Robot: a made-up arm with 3 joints. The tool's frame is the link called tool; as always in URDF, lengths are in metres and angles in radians. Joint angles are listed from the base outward. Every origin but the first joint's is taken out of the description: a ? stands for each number. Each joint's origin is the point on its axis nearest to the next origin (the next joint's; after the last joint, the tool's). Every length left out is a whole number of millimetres.
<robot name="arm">
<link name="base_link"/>
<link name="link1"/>
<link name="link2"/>
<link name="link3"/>
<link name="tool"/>
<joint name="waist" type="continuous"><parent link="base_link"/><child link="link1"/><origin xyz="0.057 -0.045 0.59" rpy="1.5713 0.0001 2.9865"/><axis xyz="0 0 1"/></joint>
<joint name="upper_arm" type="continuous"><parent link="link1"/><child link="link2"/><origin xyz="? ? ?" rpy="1.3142 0.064 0.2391"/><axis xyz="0 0 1"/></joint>
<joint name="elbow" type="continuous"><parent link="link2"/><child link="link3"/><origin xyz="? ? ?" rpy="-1.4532 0.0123 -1.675"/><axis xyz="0 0 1"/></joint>
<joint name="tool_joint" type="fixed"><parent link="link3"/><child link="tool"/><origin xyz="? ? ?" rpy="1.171 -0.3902 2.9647"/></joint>
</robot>
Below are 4 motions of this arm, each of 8 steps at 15 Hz.
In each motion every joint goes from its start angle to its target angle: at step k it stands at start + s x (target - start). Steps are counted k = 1, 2, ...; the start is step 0. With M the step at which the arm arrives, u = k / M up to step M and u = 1 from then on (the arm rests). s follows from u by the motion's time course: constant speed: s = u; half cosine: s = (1 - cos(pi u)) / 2; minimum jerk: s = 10 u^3 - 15 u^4 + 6 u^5.
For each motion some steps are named. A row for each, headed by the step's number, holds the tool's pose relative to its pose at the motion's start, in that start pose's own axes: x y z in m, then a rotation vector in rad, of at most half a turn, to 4 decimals.
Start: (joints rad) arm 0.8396 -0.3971 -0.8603
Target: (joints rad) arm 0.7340 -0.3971 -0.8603
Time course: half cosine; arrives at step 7
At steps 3, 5, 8:
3: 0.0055 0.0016 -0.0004 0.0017 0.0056 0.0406
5: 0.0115 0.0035 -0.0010 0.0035 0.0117 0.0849
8: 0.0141 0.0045 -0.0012 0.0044 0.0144 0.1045

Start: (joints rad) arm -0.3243 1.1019 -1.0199
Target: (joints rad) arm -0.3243 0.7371 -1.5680
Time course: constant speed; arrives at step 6
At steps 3, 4, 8:
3: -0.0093 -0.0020 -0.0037 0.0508 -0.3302 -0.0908
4: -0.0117 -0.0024 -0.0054 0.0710 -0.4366 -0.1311
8: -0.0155 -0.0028 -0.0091 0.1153 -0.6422 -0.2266

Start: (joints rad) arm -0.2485 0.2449 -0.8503
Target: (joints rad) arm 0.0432 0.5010 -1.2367
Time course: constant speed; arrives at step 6
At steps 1, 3, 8:
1: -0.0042 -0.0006 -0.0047 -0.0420 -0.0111 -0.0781
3: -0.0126 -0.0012 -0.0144 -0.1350 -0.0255 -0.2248
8: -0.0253 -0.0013 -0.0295 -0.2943 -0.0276 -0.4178

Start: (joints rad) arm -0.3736 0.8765 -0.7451
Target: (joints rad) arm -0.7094 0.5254 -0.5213
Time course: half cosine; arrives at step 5
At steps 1, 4, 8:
1: -0.0001 0.0003 0.0046 0.0133 -0.0249 0.0362
4: -0.0039 0.0043 0.0406 0.0871 -0.2031 0.3903
8: -0.0046 0.0050 0.0446 0.0908 -0.2201 0.4368

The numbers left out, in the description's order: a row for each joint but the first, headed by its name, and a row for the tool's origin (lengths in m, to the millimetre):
upper_arm: -0.117 0.113 0
elbow: 0.033 -0.014 0
tool: 0.027 0.016 0

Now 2 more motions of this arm.
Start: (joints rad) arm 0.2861 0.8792 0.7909
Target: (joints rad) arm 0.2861 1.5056 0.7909
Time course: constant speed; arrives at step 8
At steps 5, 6, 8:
5: 0.0130 -0.0049 0.0084 0.2283 0.0819 -0.3074
6: 0.0155 -0.0065 0.0098 0.2739 0.0982 -0.3688
8: 0.0201 -0.0104 0.0122 0.3652 0.1310 -0.4918

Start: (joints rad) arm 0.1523 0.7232 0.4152
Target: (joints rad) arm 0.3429 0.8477 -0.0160
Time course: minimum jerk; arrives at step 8
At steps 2, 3, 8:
2: 0.0003 -0.0018 -0.0025 0.0057 -0.0297 -0.0261
3: 0.0009 -0.0047 -0.0067 0.0139 -0.0772 -0.0707
8: 0.0049 -0.0145 -0.0259 0.0296 -0.2538 -0.2743

